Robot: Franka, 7 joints.
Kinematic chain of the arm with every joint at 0, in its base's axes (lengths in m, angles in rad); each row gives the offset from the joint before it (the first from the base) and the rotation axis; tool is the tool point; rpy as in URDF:
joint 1: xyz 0 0 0.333 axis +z
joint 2: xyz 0 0 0 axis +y
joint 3: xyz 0 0 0.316 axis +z
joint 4: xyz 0.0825 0 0 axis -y
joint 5: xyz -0.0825 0 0.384 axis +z
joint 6: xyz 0 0 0 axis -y
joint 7: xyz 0.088 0 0 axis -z
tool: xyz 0 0 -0.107 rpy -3.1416 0 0
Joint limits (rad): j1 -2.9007..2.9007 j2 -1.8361..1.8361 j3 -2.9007..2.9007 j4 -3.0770..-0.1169 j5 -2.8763..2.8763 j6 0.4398..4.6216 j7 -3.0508..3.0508
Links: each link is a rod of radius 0.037 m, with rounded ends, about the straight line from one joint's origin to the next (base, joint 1, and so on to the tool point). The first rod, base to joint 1, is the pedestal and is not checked.
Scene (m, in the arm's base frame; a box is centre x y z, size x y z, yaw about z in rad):
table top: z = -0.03
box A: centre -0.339 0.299 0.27 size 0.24 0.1 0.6 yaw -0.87
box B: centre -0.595 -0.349 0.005 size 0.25 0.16 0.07 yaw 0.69
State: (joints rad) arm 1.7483 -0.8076 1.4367 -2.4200 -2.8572 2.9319 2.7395
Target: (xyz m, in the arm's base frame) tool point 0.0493 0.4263 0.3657
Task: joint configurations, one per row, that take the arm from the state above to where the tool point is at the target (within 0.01 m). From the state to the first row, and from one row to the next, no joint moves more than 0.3 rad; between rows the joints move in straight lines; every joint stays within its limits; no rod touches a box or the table.
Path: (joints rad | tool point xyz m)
1: 1.6504 -0.9177 1.1643 -2.3351 -2.8219 2.9405 2.7347 | -0.4407 0.0803 0.4516
2: 1.5525 -1.0278 0.8919 -2.2503 -2.7865 2.9492 2.7299 | -0.3924 0.1445 0.5880
3: 1.4546 -1.1379 0.6194 -2.1654 -2.7512 2.9578 2.7251 | -0.3019 0.1596 0.7194
4: 1.3567 -1.2479 0.3470 -2.0806 -2.7159 2.9664 2.7202 | -0.1875 0.1154 0.8271
5: 1.2451 -1.1760 0.1230 -2.0434 -2.7693 2.9837 2.7071 | -0.0513 0.1336 0.8629
6: 1.1336 -1.1041 -0.1009 -2.0062 -2.8228 3.0011 2.6940 | 0.0886 0.1133 0.8708
7: 1.0220 -1.0322 -0.3249 -1.9690 -2.8763 3.0184 2.6808 | 0.2154 0.0520 0.8522
8: 0.9688 -0.8517 -0.0862 -2.1027 -2.8763 2.9532 2.6955 | 0.1876 0.2235 0.7793
9: 0.9157 -0.6712 0.1524 -2.2364 -2.8763 2.8880 2.7102 | 0.1540 0.3498 0.6558
10: 0.8625 -0.4907 0.3911 -2.3701 -2.8763 2.8228 2.7248 | 0.1085 0.4177 0.5084
11: 0.8093 -0.3102 0.6297 -2.5038 -2.8763 2.7576 2.7395 | 0.0493 0.4263 0.3657

